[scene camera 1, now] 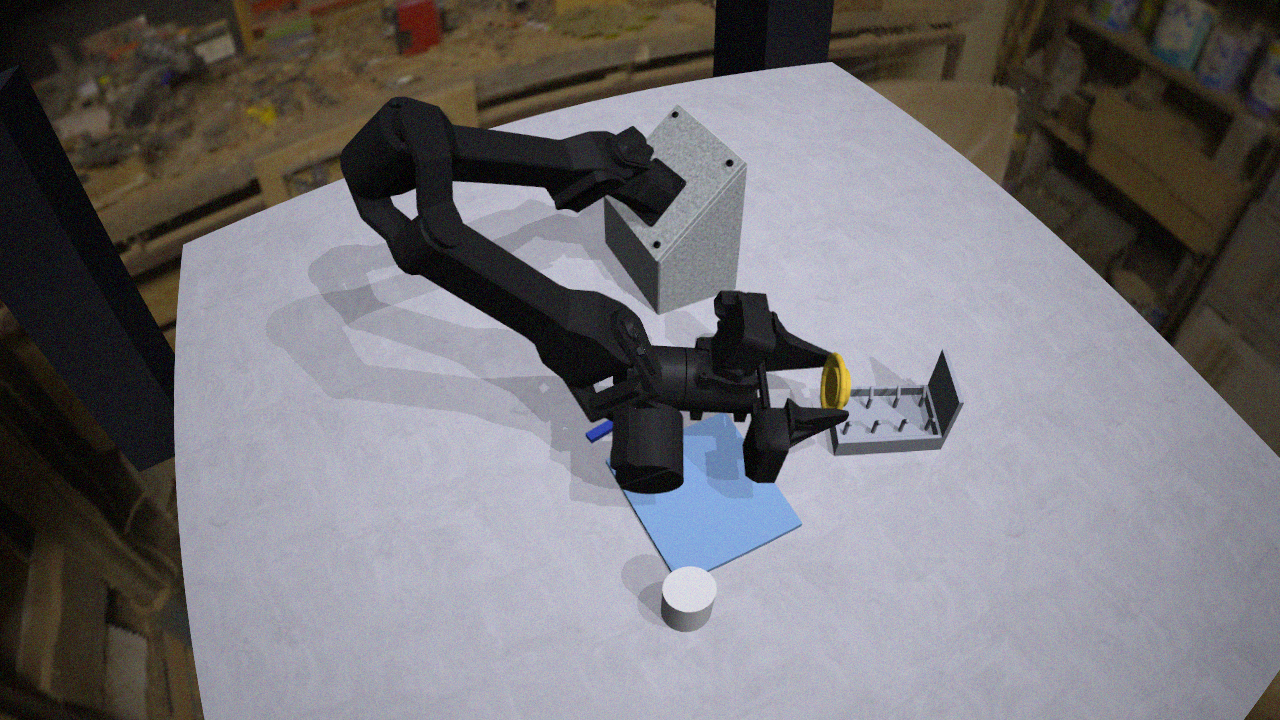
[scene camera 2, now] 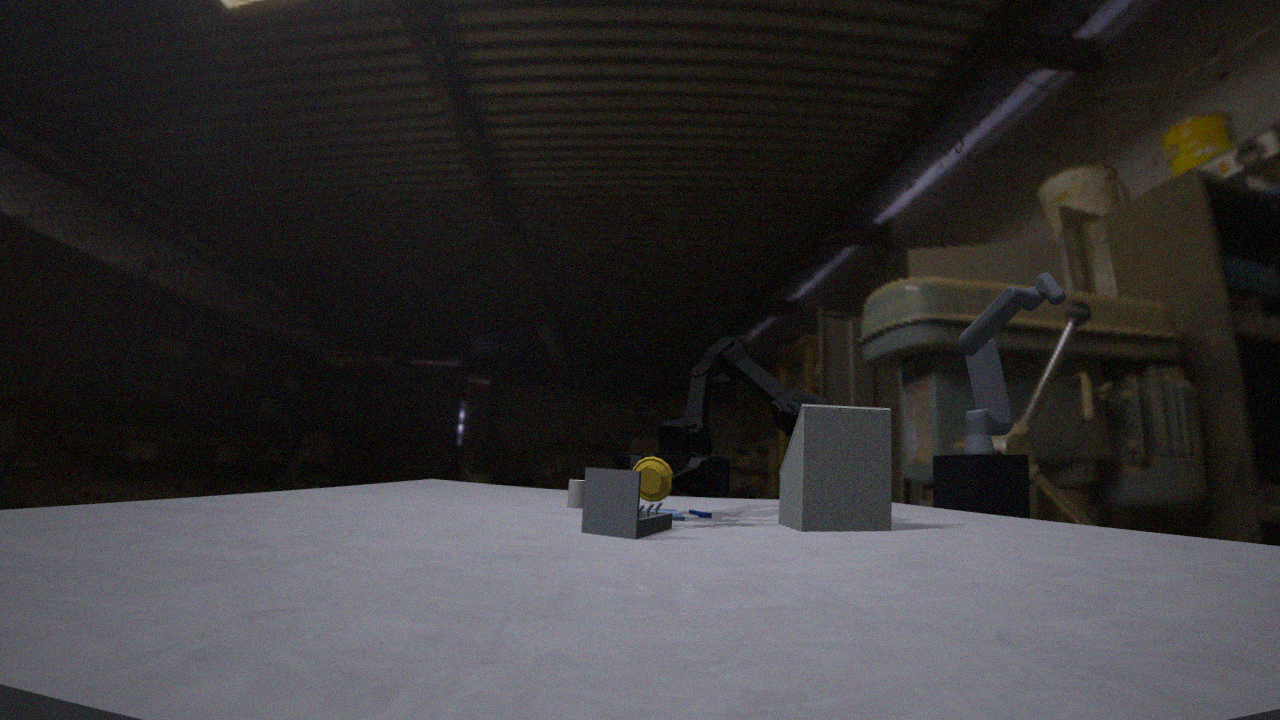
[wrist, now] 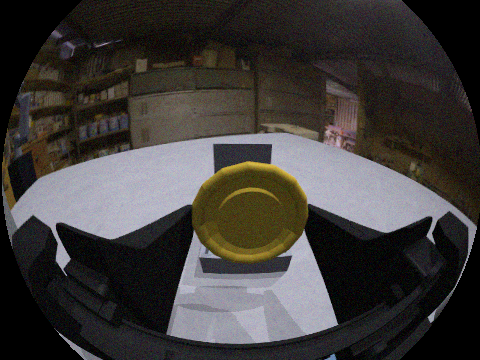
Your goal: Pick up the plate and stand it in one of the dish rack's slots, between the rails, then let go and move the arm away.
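Grey dish rack (scene camera 1: 882, 419). White cup (scene camera 1: 688, 593). Light blue mat (scene camera 1: 718, 514). Yellow plate (scene camera 1: 835, 387), (scene camera 2: 656, 475), (wrist: 249, 212), carried by my gripper (scene camera 1: 842, 387), (scene camera 2: 649, 479), (wrist: 249, 212).
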